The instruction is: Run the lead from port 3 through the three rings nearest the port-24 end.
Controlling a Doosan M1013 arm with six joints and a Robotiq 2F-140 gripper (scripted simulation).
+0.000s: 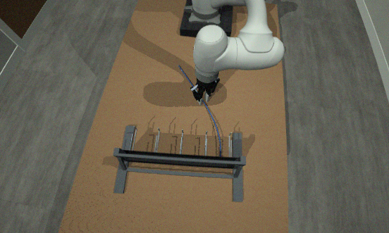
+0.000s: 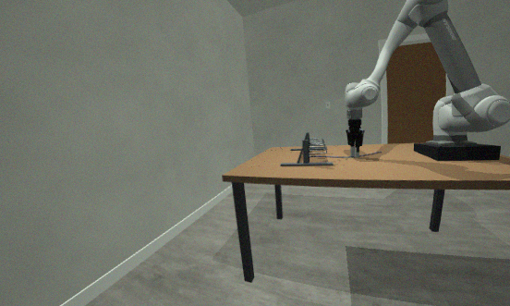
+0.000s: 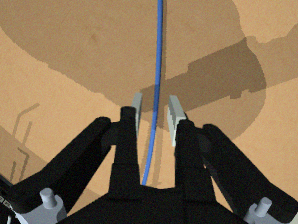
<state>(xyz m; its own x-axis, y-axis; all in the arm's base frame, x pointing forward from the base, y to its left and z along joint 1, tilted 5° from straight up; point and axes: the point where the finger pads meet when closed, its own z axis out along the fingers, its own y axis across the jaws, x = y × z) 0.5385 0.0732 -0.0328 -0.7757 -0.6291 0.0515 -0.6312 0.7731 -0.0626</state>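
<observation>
My gripper is now 310 mm short of the dark grey rack, 40 mm to the left of it and 30 mm below it.
</observation>
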